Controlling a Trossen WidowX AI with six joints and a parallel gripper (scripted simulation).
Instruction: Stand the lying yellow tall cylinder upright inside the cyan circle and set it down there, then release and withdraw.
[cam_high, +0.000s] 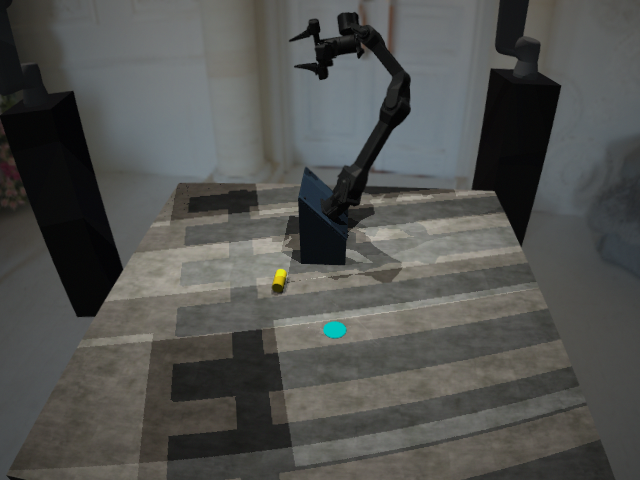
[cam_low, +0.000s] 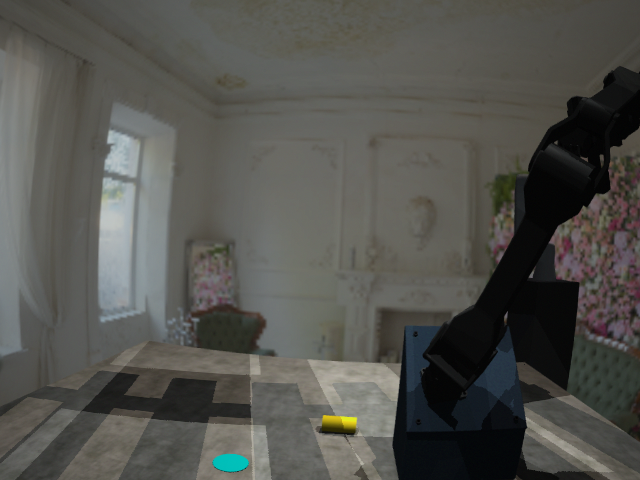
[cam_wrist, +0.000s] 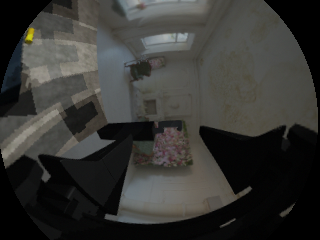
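The yellow tall cylinder lies 55 cm below my gripper tip, 44 cm ahead of it and 7 cm to the right of it. The rest, counted from my gripper tip: cyan circle (63 cm ahead, 56 cm below, 7 cm to the left).
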